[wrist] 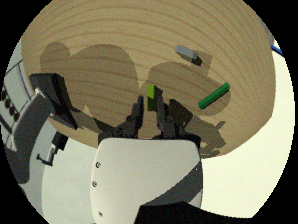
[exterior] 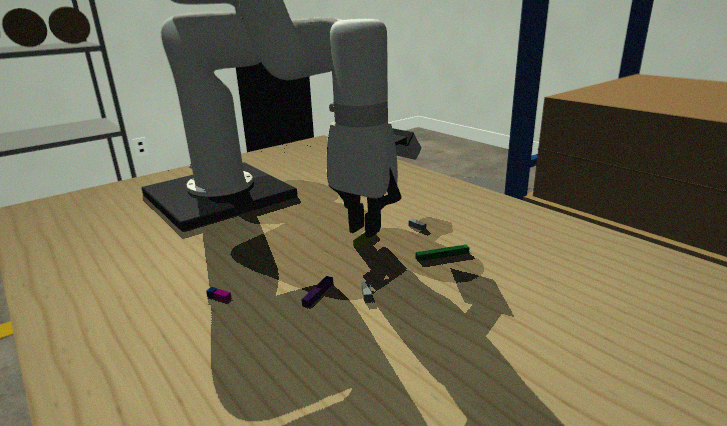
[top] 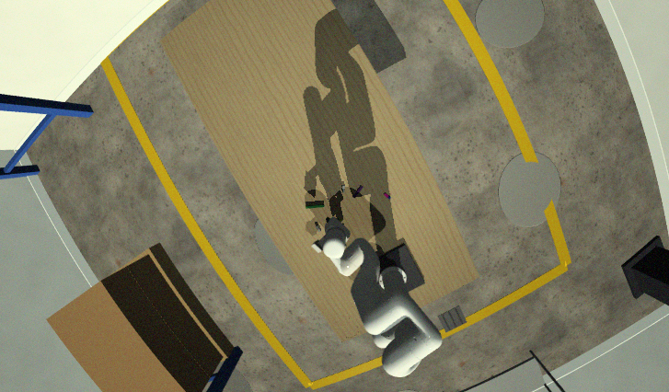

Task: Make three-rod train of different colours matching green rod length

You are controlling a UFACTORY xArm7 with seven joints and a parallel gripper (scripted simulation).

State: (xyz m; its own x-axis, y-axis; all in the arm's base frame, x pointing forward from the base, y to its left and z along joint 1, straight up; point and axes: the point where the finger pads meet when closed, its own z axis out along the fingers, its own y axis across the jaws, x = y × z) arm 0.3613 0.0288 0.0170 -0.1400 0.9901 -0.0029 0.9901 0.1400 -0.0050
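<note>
Right now the lime rod is 3 cm below my hand. Also, from my hand: magenta rod: 3 cm behind, 24 cm to the right, 3 cm below; then purple rod: 6 cm ahead, 15 cm to the right, 3 cm below; then green rod: 12 cm ahead, 4 cm to the left, 3 cm below.
</note>
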